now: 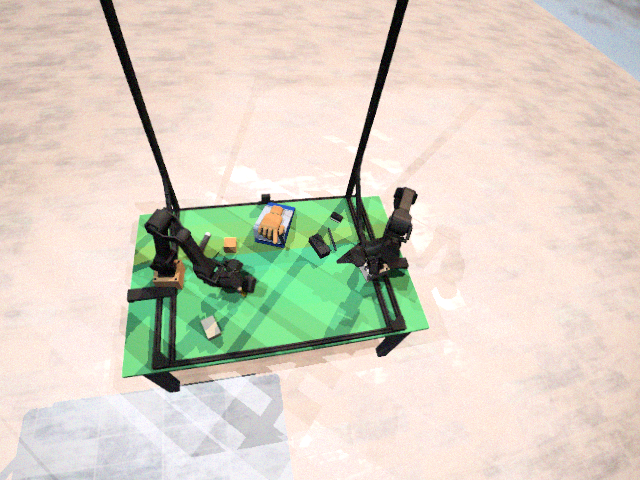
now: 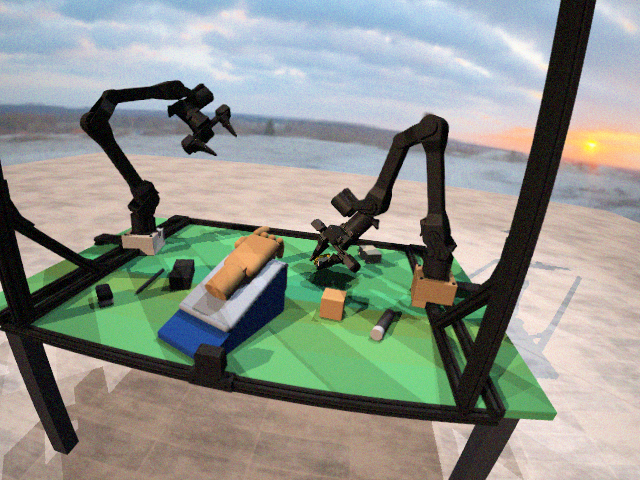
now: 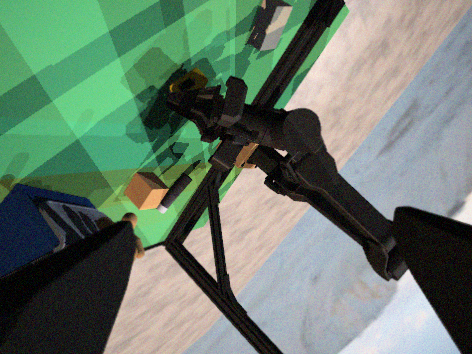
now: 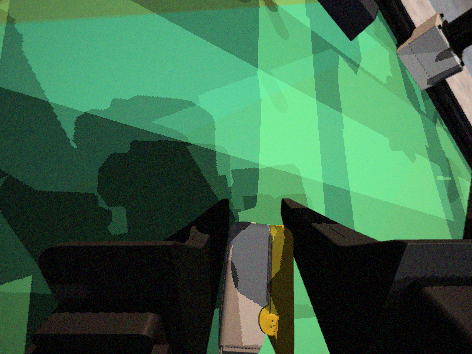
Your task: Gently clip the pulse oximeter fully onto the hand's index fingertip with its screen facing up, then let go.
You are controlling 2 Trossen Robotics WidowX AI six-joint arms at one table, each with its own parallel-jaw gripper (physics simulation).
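Places are measured from the left arm's base along level axes (x right, y up, z back), in millimetres.
Pixels of known places: left gripper, fingertip midpoint: (image 1: 339,259) (image 2: 226,145) (image 3: 264,227); right gripper, fingertip midpoint: (image 2: 313,265) (image 3: 167,99) (image 4: 255,205); left arm's base, link origin: (image 2: 143,231) (image 4: 450,39); right arm's base, link origin: (image 1: 167,270) (image 2: 435,274) (image 3: 259,152).
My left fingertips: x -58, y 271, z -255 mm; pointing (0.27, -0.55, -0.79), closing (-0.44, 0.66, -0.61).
For each thing: its top centre in the pictures, then the offset to it from my left fingertips.
- pulse oximeter, top centre: (image 4: 280,292) (image 3: 197,94) (image 2: 324,255) dx +152, dy -280, dz -313 mm
- orange cube, top centre: (image 3: 154,199) (image 2: 334,294) (image 1: 229,242) dx +382, dy -280, dz -309 mm
- dark cylinder, top centre: (image 2: 384,318) (image 3: 177,197) (image 1: 203,240) dx +442, dy -303, dz -416 mm
- pale block, top centre: (image 3: 276,29) (image 2: 370,249) (image 1: 210,326) dx +41, dy -300, dz -481 mm
- pen, top centre: (image 2: 149,279) (image 1: 332,237) dx +277, dy -321, dz +152 mm
- small black box, top centre: (image 2: 103,288) (image 1: 337,215) dx +377, dy -298, dz +223 mm
The tan model hand (image 1: 272,225) (image 2: 244,262) lies on a blue and grey sloped block (image 1: 290,215) (image 2: 199,333) at the back of the green table, fingers free at the block's high end. My right gripper (image 1: 245,285) (image 2: 330,256) (image 3: 166,99) (image 4: 255,205) is shut on the pulse oximeter (image 2: 325,260) (image 3: 188,81) (image 4: 256,277), a grey and yellow clip. It hangs just above the table top, well apart from the hand. My left gripper (image 1: 353,257) (image 2: 210,132) is open and empty, raised high near its own base.
An orange cube (image 1: 230,245) (image 2: 332,303) (image 3: 145,190) and a dark cylinder (image 1: 205,240) (image 2: 382,325) (image 3: 175,191) lie near the right arm. A pale block (image 1: 210,328) (image 2: 370,253) lies beyond. A black box (image 1: 319,246) (image 2: 181,273), a pen (image 1: 331,239) (image 2: 150,281) and a small black box (image 1: 336,217) (image 2: 104,294) lie by the left arm.
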